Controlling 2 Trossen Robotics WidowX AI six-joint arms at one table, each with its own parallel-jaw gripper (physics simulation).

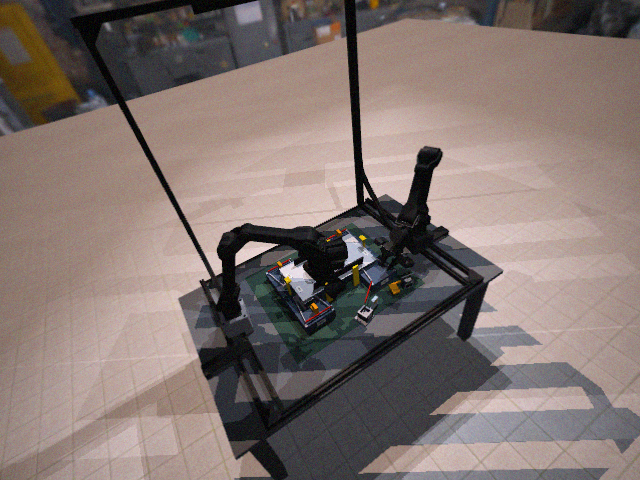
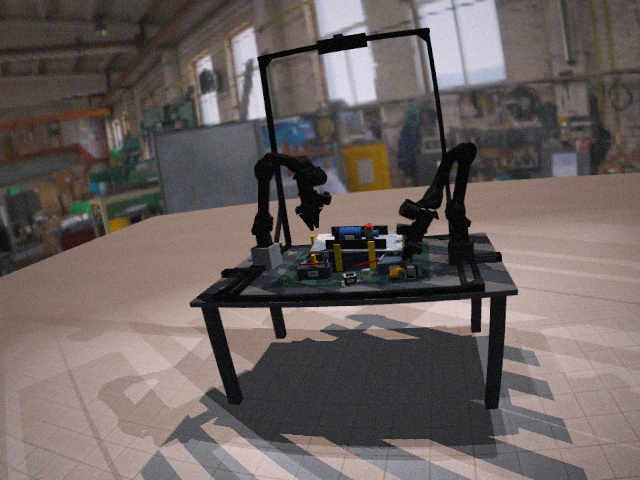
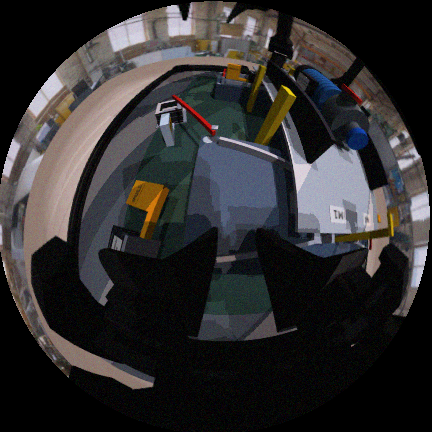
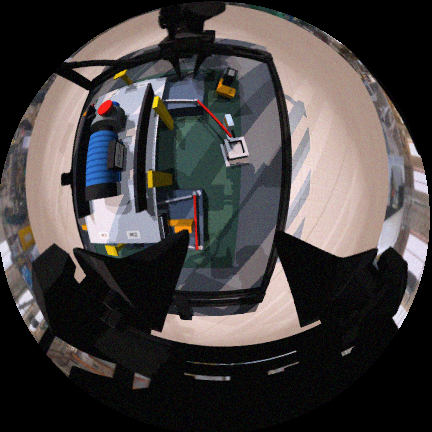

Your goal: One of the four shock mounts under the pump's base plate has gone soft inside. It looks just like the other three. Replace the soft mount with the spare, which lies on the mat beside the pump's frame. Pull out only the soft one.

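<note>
A mount (image 1: 394, 287) (image 2: 396, 272) (image 3: 145, 194) (image 4: 226, 89) with an orange handle and dark block lies on the mat beside the M1 corner box (image 1: 373, 276) (image 3: 235, 185). Another square-topped piece (image 1: 364, 316) (image 2: 349, 279) (image 4: 238, 157) with a pale tab (image 3: 167, 130) (image 4: 229, 120) lies nearer the table's front; which is the spare I cannot tell. The M1 red bar (image 3: 192, 114) (image 4: 215, 119) is swung outward, and no orange handle shows at M1. My left gripper (image 3: 236, 232) (image 4: 186, 77) is partly open, low over that box, with no piece seen between its fingers. My right gripper (image 2: 312, 228) (image 4: 233, 235) is open and empty, high near M2.
The blue pump (image 2: 349, 233) (image 3: 320, 85) (image 4: 102, 160) stands on the pale base plate (image 3: 325, 195) (image 4: 125, 225). Yellow posts (image 1: 355, 274) (image 3: 276, 115) rise along its front edge. The M2 orange handle (image 1: 313, 306) (image 4: 182, 225) sits behind a red bar (image 4: 195, 220).
</note>
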